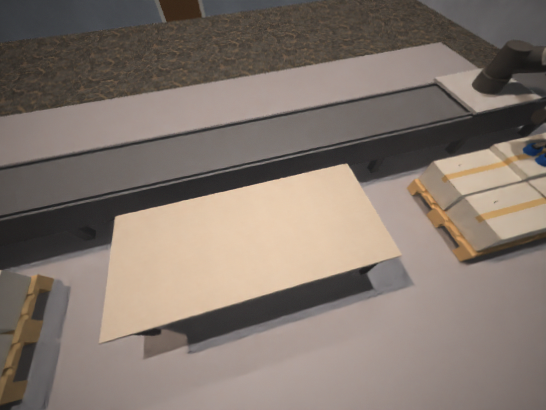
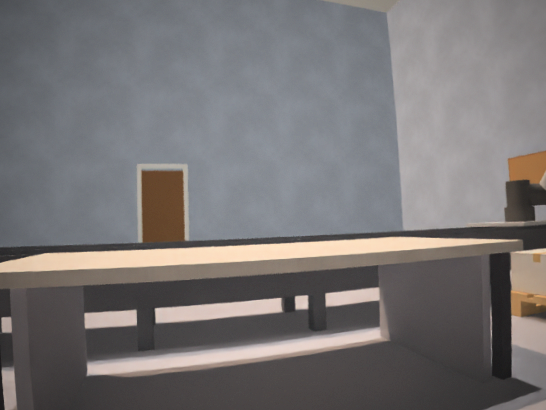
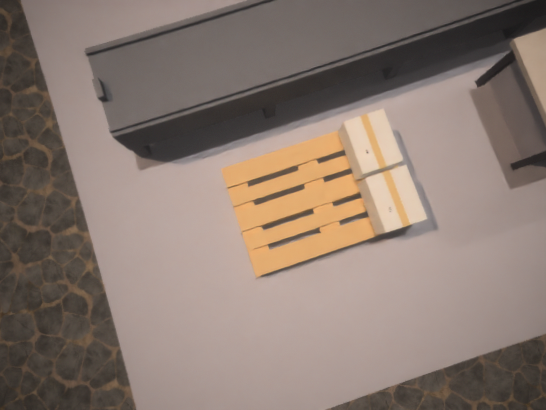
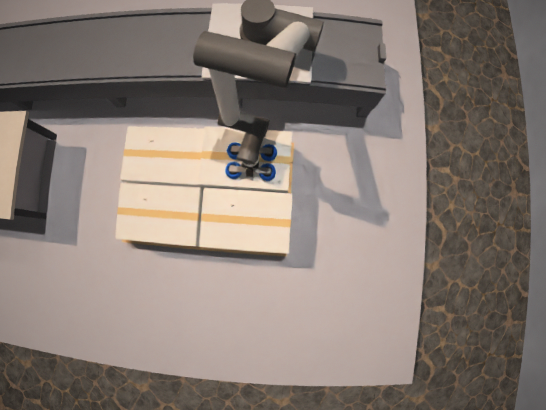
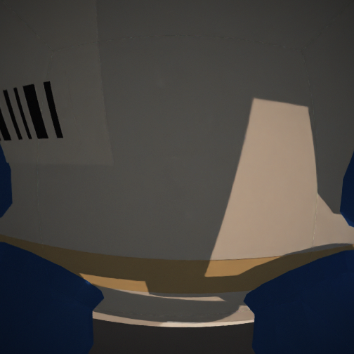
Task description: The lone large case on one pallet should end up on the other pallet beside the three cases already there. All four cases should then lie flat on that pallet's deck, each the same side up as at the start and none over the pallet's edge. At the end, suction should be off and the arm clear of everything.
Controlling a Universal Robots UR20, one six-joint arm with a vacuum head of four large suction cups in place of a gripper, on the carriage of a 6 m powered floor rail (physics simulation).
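Places are measured from the arm's base along level axes (x ahead, y up, z right), in metres.
Pixels of known places: arm's base, origin of its link: (image 1: 485, 87) (image 2: 520, 221) (image 4: 259, 39).
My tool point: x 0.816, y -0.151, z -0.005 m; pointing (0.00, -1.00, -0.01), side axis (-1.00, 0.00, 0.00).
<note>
Ahead of a thing's pixels: the offset from my tool point to its top centre. Level surfaces: height alone.
The large white case {dx -0.029, dy +0.025, dz +0.040 m} (image 4: 214, 172) (image 1: 507, 147) (image 5: 170, 175) with an ochre tape band is at the rail-side right corner of the south pallet (image 1: 436, 217) (image 4: 290, 182). Its top looks about level with its neighbours, and it looks flat. Three like cases {dx -0.038, dy -0.029, dz +0.605 m} (image 4: 160, 170) {dx +0.358, dy -0.029, dz +0.603 m} (image 4: 157, 230) {dx +0.362, dy -0.029, dz +0.015 m} (image 4: 245, 235) lie beside it with narrow seams. My gripper (image 4: 251, 161) (image 1: 538, 153) (image 5: 175, 240) has its four blue cups on the case's top and is shut on it. The case's underside is hidden. The north pallet (image 3: 280, 205) has bare slats over most of its deck.
Two smaller taped cases (image 3: 360, 140) (image 3: 385, 200) stand at the north pallet's table-side end. A table {dy +0.111 m} (image 1: 240, 240) (image 2: 250, 257) stands between the pallets. The floor rail (image 1: 225, 145) (image 3: 200, 70) (image 4: 125, 50) runs behind them, with the arm's white carriage (image 4: 220, 15) near the south pallet.
</note>
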